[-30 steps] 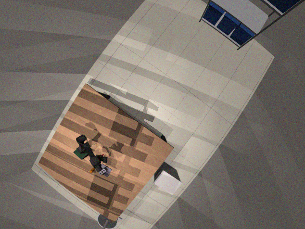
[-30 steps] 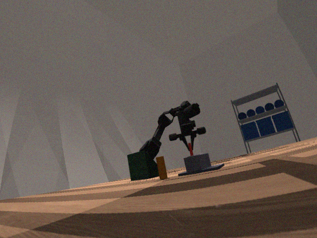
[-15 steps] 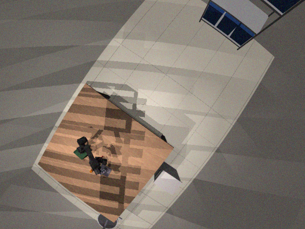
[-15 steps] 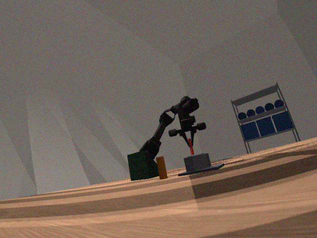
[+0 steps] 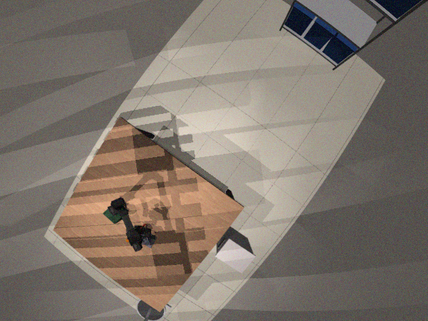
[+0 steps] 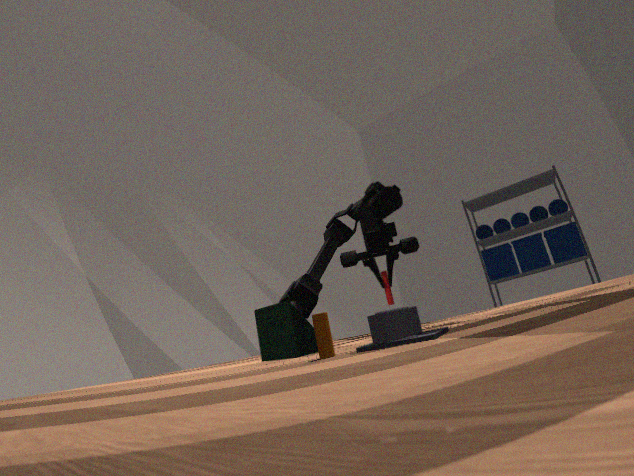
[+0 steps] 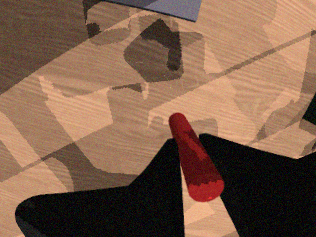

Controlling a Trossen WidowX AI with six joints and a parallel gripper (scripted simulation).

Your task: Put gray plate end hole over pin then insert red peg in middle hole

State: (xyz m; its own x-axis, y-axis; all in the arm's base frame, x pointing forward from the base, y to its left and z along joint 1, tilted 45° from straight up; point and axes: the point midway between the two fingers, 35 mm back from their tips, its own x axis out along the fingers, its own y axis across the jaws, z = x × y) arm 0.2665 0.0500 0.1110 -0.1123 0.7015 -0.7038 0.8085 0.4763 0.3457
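Now: gripper tip 13 cm to the left of the gray plate, 9 cm short of it and 7 cm above it. The rest, counted from my gripper tip: dark base (12 cm to the right, 11 cm below, 9 cm ahead); red peg (right at my gripper tip); orange block (22 cm to the right, 8 cm below, 1 cm behind).
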